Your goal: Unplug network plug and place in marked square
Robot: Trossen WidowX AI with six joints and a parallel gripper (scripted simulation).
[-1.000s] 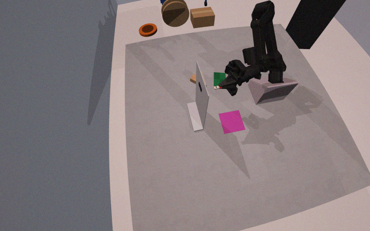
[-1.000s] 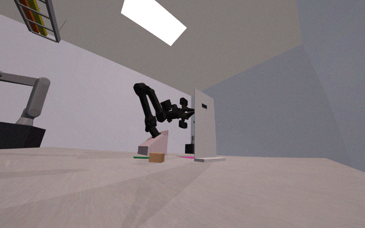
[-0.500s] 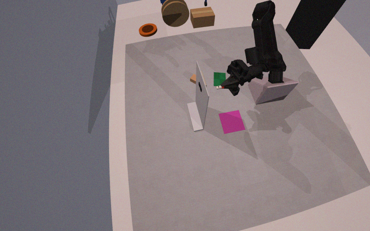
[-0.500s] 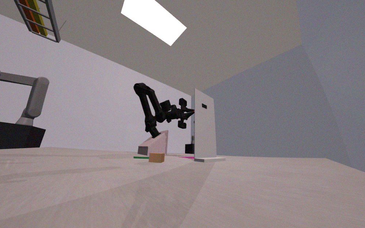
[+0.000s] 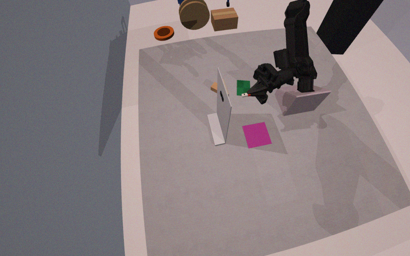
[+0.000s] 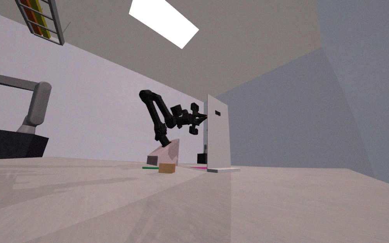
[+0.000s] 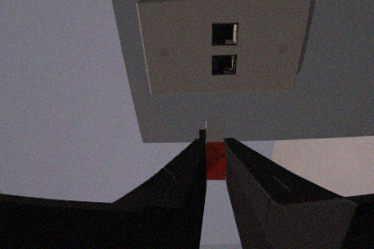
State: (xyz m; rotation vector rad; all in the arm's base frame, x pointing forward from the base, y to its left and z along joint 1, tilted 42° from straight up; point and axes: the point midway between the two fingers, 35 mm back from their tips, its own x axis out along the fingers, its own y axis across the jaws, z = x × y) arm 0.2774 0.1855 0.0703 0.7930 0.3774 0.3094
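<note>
The magenta marked square lies 9 cm behind my gripper tip, 5 cm to the left of it and 28 cm below it. Also, from my gripper tip: grey upright panel: 10 cm ahead, 12 cm below; red network plug: right at my gripper tip.
</note>
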